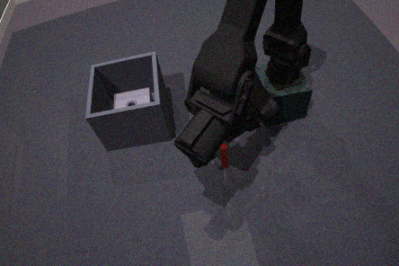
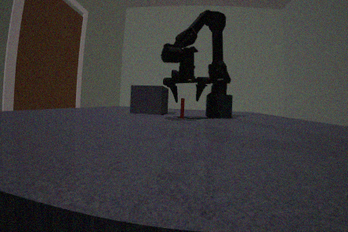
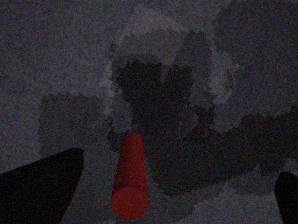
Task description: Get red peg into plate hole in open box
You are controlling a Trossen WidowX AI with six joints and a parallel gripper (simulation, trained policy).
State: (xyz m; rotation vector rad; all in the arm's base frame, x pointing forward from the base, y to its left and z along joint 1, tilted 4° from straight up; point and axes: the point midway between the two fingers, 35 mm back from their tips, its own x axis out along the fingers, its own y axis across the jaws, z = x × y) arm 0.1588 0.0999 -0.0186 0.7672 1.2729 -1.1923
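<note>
The red peg is 30 mm below my gripper tip, 20 mm ahead of it and 10 mm to the left of it.
</note>
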